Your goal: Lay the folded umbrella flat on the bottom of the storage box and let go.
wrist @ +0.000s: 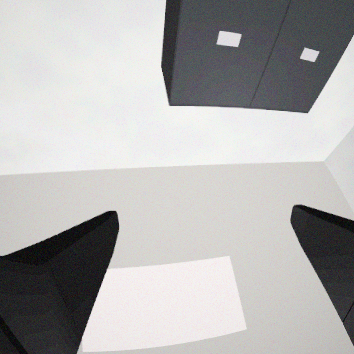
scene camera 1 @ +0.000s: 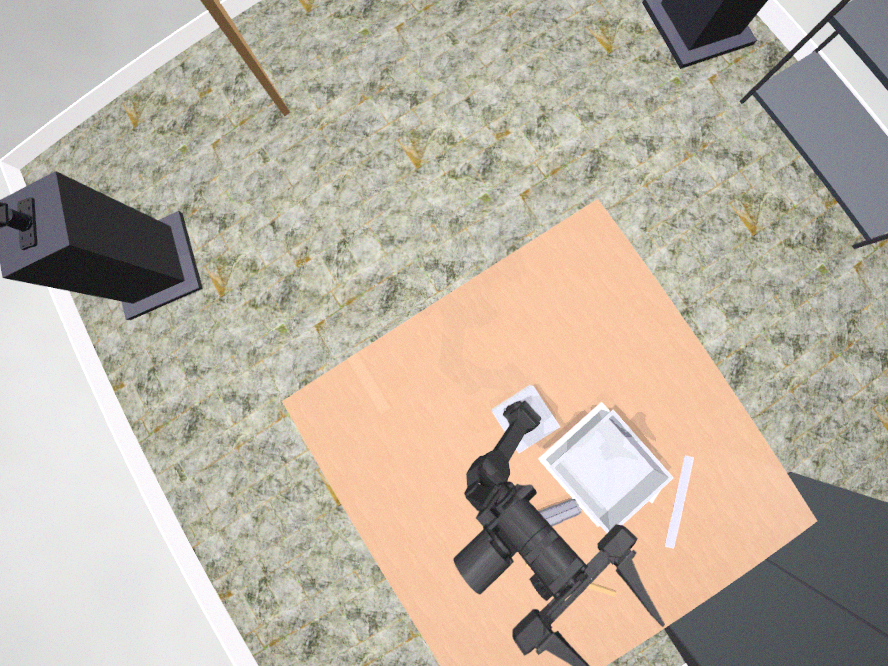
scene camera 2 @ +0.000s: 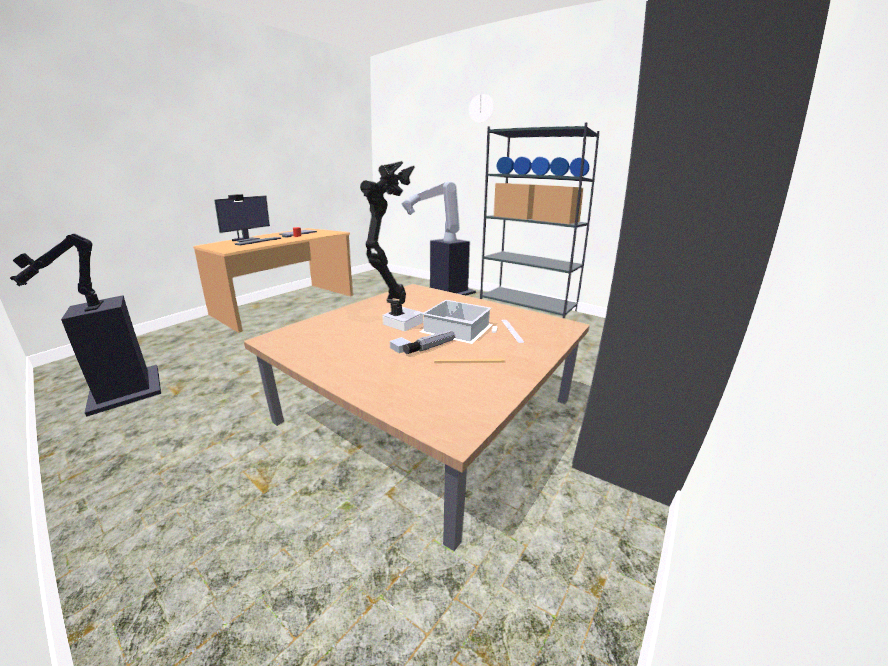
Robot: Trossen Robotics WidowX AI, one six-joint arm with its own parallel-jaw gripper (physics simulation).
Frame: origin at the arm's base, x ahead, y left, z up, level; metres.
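Seen in the pictures: gripper, between the fingertips: [wrist: 206,217] [scene camera 1: 635,657] [scene camera 2: 408,163]; arm's base, origin of its link: [scene camera 1: 516,415] [scene camera 2: 396,313].
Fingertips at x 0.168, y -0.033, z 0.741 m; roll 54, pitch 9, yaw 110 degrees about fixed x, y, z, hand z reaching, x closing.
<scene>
Pixels of each thing's top centre, then the offset from my fingertips to it.
- folded umbrella, centre of its top: [scene camera 1: 539,525] [scene camera 2: 430,335] dz -0.738, dx +0.174, dy -0.022 m
- open grey storage box, centre of its top: [scene camera 1: 611,472] [scene camera 2: 457,310] dz -0.700, dx +0.087, dy +0.233 m
- white strip, centre of its top: [scene camera 1: 679,502] [scene camera 2: 512,330] dz -0.795, dx +0.294, dy +0.431 m
- thin wooden stick, centre of its top: [scene camera 1: 571,580] [scene camera 2: 469,359] dz -0.785, dx +0.393, dy +0.011 m
- pale block, centre of its top: [scene camera 2: 400,341] dz -0.761, dx +0.097, dy -0.134 m
The folded umbrella [scene camera 1: 561,511] [scene camera 2: 434,341] is a grey ribbed roll with a black end. It lies on the table beside the storage box; in scene camera 1 the arm covers much of it. The open grey storage box [scene camera 1: 640,496] [scene camera 2: 441,325] stands upright near the arm's base, with its pale bottom bare in scene camera 1. My gripper [scene camera 1: 624,645] [scene camera 2: 407,166] [wrist: 206,217] is open and empty, raised high above the table. In the wrist view the fingers stand wide apart against the ceiling and wall. The umbrella and box do not show in the wrist view.
A white strip [scene camera 1: 679,501] [scene camera 2: 512,330] lies beyond the box. A thin wooden stick [scene camera 1: 603,589] [scene camera 2: 469,361] lies near the umbrella, and a pale block [scene camera 2: 399,344] lies by its black end. A tall dark cabinet [scene camera 1: 803,573] [scene camera 2: 702,215] [wrist: 225,75] stands beyond the table.
</scene>
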